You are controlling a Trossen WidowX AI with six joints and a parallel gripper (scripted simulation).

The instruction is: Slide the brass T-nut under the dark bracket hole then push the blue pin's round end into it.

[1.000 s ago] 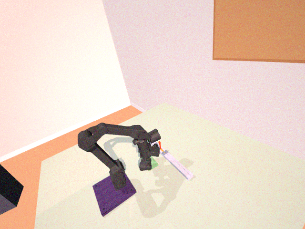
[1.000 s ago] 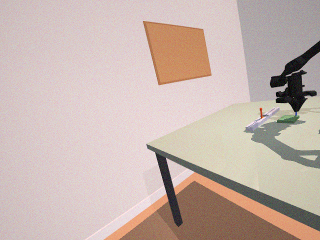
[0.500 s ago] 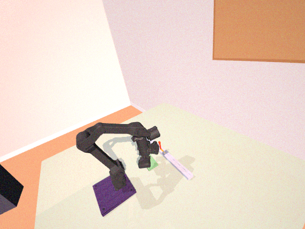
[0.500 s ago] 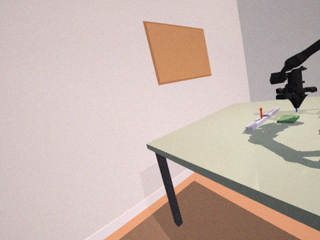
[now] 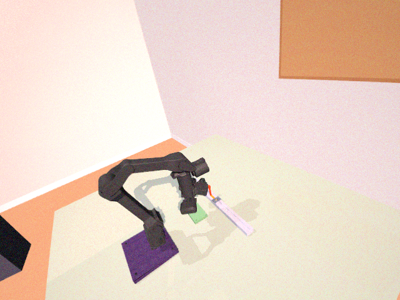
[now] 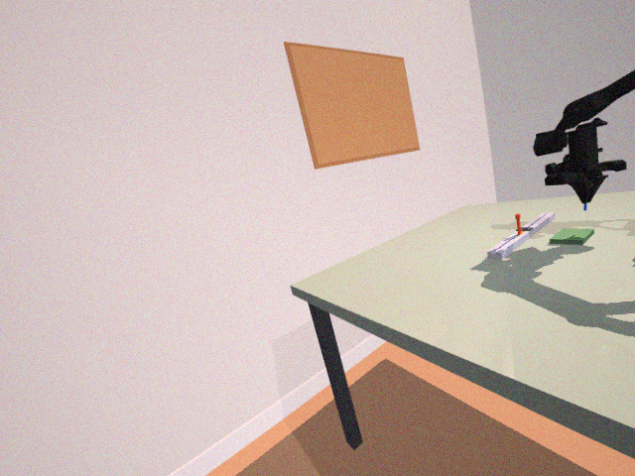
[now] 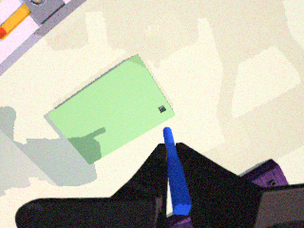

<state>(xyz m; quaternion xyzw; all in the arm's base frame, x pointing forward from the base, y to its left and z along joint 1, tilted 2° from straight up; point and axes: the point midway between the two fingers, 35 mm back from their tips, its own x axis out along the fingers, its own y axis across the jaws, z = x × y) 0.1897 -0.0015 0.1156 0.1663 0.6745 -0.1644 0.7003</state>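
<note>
Right now my gripper tip is 140 mm short of the brass T-nut, 60 mm to the right of it and 50 mm above it. Round my gripper tip: aluminum rail 140 mm ahead, 40 mm to the left, 80 mm below; then green tray 10 mm ahead, 20 mm to the left, 90 mm below; then blue pin right at my gripper tip.
</note>
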